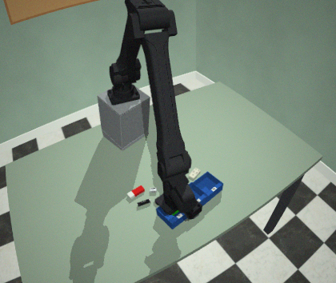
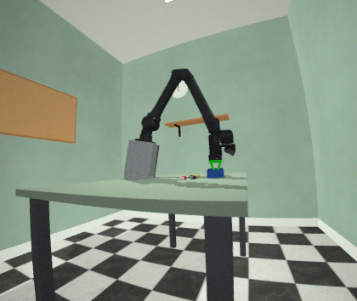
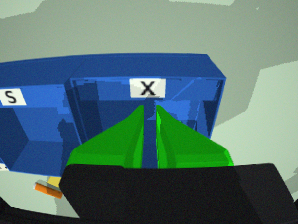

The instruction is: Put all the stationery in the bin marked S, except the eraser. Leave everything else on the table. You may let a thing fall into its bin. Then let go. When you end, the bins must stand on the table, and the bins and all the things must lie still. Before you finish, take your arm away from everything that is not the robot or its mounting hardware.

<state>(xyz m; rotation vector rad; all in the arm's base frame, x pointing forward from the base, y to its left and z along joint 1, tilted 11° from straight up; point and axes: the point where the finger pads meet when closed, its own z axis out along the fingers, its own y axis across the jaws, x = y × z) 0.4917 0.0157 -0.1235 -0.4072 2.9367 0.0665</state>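
Right now my hand is 30 mm past the blue bin row and 80 mm to the right of it. The rest, counted from my hand: yellow pad 140 mm behind, 70 mm to the left, 20 mm below; then white eraser 150 mm behind, 90 mm to the right, 20 mm below; then black item 90 mm behind, 80 mm to the right, 20 mm below.
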